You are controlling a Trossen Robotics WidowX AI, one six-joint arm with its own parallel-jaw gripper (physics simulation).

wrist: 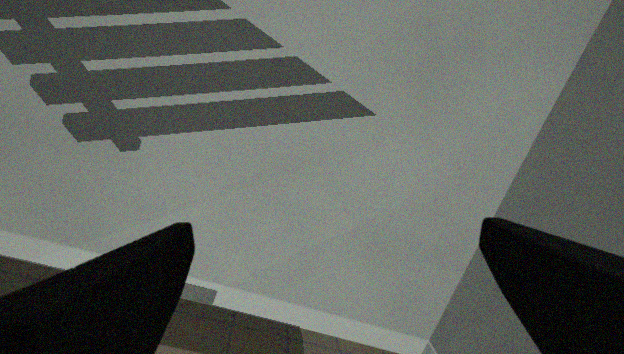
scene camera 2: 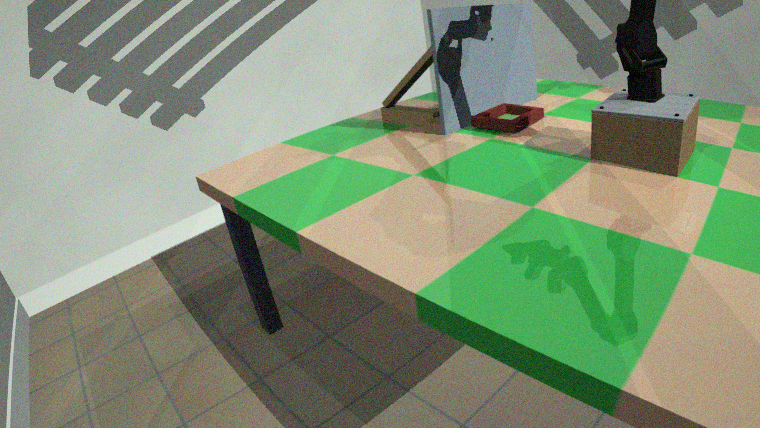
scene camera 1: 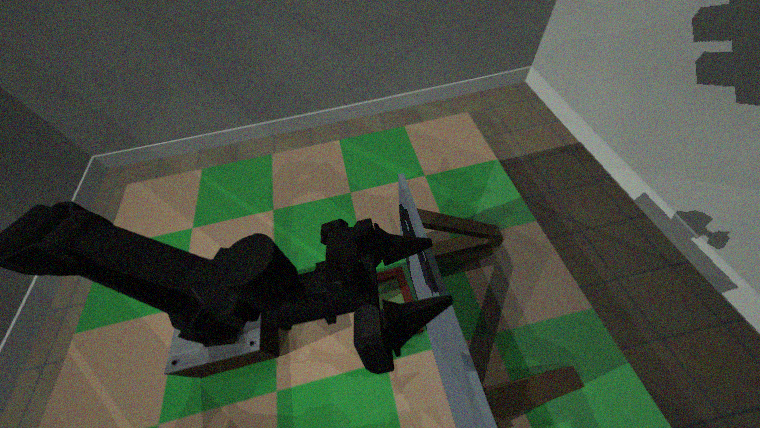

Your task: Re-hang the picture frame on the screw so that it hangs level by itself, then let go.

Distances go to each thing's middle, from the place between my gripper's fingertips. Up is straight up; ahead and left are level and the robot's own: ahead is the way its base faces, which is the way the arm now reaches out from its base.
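Labels:
The wooden stand [scene camera 2: 428,118] is 320 mm below my hand, 150 mm ahead of it and 50 mm to the left of it. As for the picture frame [scene camera 2: 506,117], I find it 80 mm behind my hand, 80 mm to the left of it and 420 mm below it. And there is the upright board [scene camera 2: 474,73]: my gripper is 280 mm above the board, 20 mm short of it and 30 mm to the right of it.

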